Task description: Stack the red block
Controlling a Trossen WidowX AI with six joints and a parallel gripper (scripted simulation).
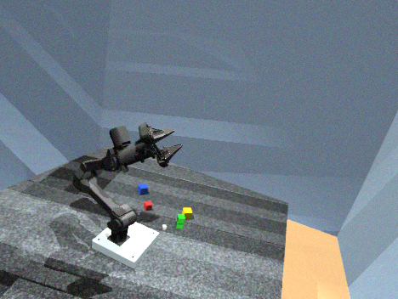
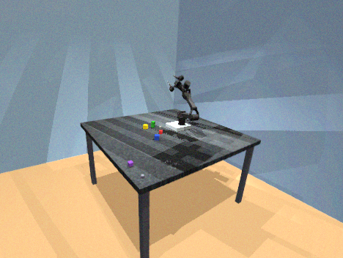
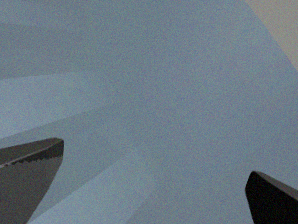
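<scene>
Right now my gripper tip is 47 cm above the red block, 20 cm short of it and 19 cm to the right of it. The rest, counted from my gripper tip: yellow block: 47 cm below, 27 cm ahead, 1 cm to the left; blue block: 47 cm below, 30 cm to the left, 30 cm ahead; purple block: 66 cm ahead, 60 cm to the left, 47 cm below.
</scene>
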